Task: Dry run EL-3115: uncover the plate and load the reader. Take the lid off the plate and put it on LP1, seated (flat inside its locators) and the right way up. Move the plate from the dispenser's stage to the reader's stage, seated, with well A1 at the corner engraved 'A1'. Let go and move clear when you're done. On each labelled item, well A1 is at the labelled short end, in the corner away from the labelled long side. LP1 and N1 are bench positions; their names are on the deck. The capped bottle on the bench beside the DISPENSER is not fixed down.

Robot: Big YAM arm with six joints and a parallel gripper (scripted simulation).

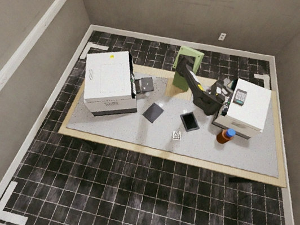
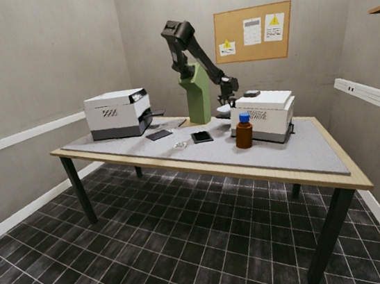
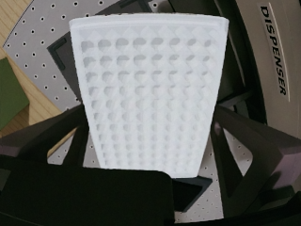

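Right now my hand is 21 cm short of the dark flat lid, 15 cm to the left of it and 13 cm above it. Round my hand: brown capped bottle (31 cm ahead, 12 cm to the left, 4 cm below); then white well plate (right at my hand).
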